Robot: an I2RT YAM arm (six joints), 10 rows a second.
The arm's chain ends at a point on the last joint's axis. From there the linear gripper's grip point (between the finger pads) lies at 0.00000 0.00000 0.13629 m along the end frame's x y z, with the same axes.
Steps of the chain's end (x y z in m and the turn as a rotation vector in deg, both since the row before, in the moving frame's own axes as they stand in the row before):
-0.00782, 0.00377, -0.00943, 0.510, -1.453, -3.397
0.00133, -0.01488, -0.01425, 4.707, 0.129, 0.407
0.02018, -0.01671, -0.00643, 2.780, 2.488, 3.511
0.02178, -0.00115, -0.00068, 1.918, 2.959, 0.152
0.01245, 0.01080, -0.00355, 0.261, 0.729, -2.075
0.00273, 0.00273, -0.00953, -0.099, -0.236, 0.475
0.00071, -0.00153, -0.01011, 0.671, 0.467, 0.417
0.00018, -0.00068, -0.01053, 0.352, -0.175, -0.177
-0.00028, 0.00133, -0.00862, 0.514, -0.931, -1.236
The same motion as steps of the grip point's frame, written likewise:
-0.01131, 0.00266, -0.00948, 0.510, -1.453, -3.397
0.00168, -0.02606, -0.01471, 4.707, 0.129, 0.407
0.02629, -0.02313, -0.00672, 2.780, 2.488, 3.511
0.02882, -0.00570, -0.00094, 1.918, 2.959, 0.152
0.01417, 0.01015, -0.00356, 0.261, 0.729, -2.075
0.00217, 0.00296, -0.00953, -0.099, -0.236, 0.475
0.00183, -0.00312, -0.01012, 0.671, 0.467, 0.417
-0.00024, -0.00152, -0.01053, 0.352, -0.175, -0.177
-0.00251, 0.00013, -0.00864, 0.514, -0.931, -1.236

